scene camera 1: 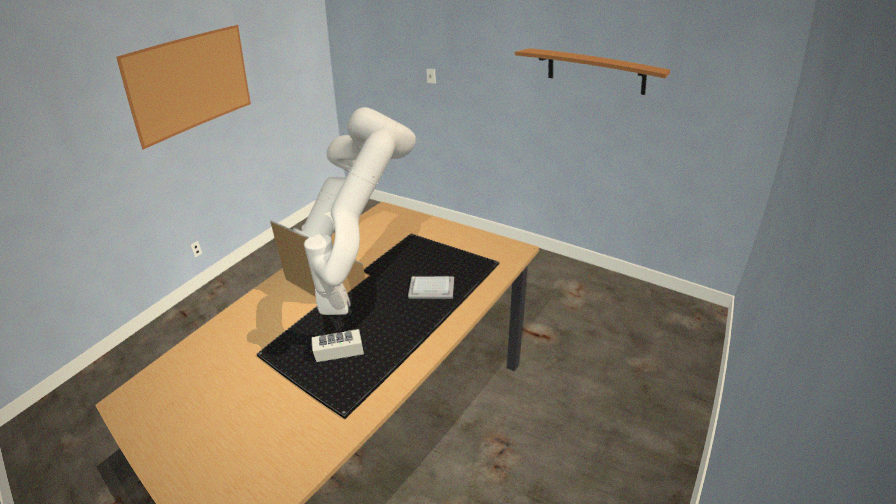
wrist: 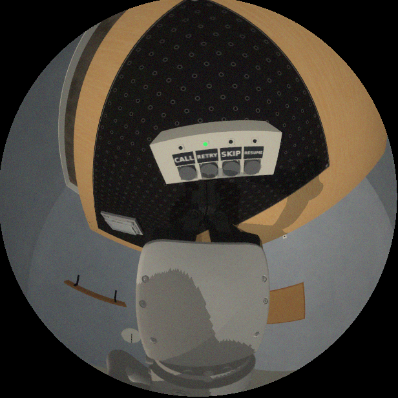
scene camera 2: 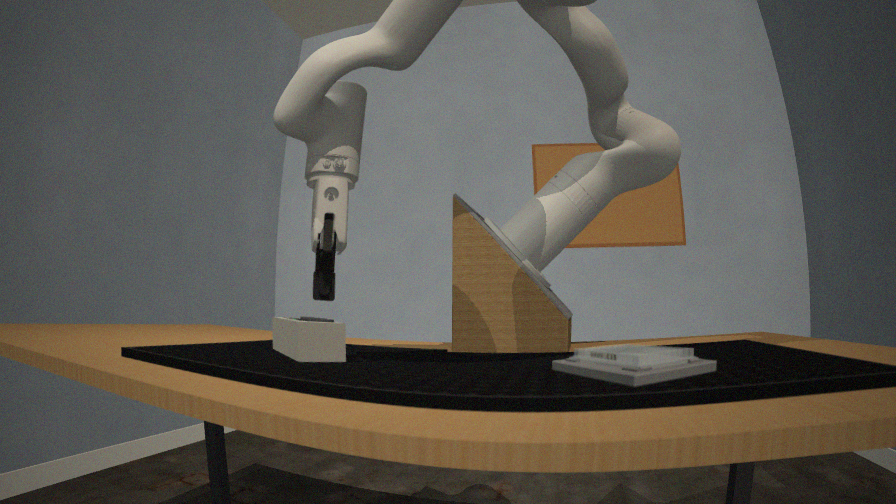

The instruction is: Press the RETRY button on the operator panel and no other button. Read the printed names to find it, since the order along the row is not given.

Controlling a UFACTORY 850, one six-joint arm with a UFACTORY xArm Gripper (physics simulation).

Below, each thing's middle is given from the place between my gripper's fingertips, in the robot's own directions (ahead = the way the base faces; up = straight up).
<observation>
Now: hand 5 cm above the operator panel (scene camera 2: 303,340) and 3 cm to the left of it. From my hand the other things lie so: flat device (scene camera 2: 617,356): 41 cm to the left, 10 cm ahead, 6 cm below.
</observation>
